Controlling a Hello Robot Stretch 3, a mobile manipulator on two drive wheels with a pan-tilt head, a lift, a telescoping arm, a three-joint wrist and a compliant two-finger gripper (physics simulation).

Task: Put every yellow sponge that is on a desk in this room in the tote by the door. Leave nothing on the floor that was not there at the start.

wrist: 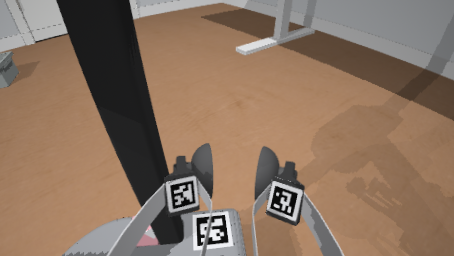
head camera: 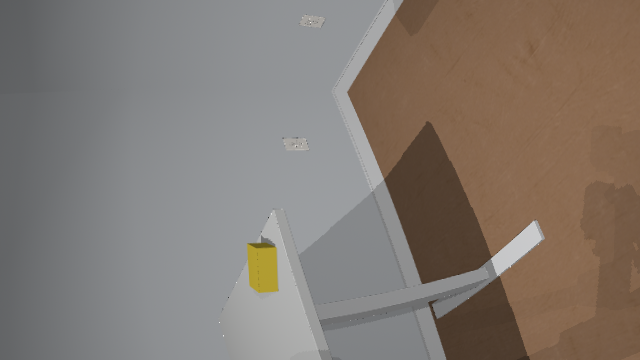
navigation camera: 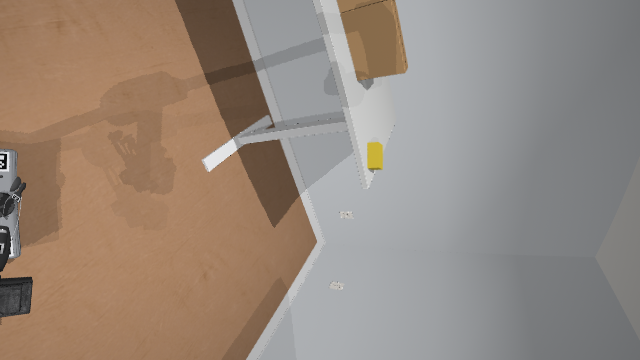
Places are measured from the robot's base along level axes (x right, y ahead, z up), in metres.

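Pixels of known places: gripper, fingertip midpoint: [wrist: 235, 163] [navigation camera: 6, 175].
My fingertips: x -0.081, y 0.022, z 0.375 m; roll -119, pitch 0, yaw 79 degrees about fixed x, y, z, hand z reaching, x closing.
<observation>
Ahead of a thing's pixels: the offset from my fingertips to its top centre. "pt": to the spot under its first point. Level surfaces: height alone.
A yellow sponge @(dz +0.621, dx -0.065, dy +0.963 m) [head camera: 265, 269] [navigation camera: 375, 156] stands on the white desk @(dz +0.575 m) [head camera: 250, 325] [navigation camera: 372, 112], near the desk's end by the room corner. My gripper [wrist: 235, 163] is open and empty in the wrist view, with floor showing between its fingertips. It is well away from the sponge, which does not show in the wrist view. Part of a grey container @(pt dz -0.315, dx -1.005, dy -1.028 m) [wrist: 7, 70], which looks like the tote, stands on the floor at the left edge of the wrist view.
A brown box @(dz +0.756, dx -0.478, dy +0.832 m) [navigation camera: 377, 45] stands on the desk beyond the sponge. The desk's white foot [head camera: 517, 247] [navigation camera: 220, 155] [wrist: 257, 46] reaches out over the floor. A black upright post [wrist: 115, 115] stands left of the gripper. Robot parts show at the navigation view's left edge.
</observation>
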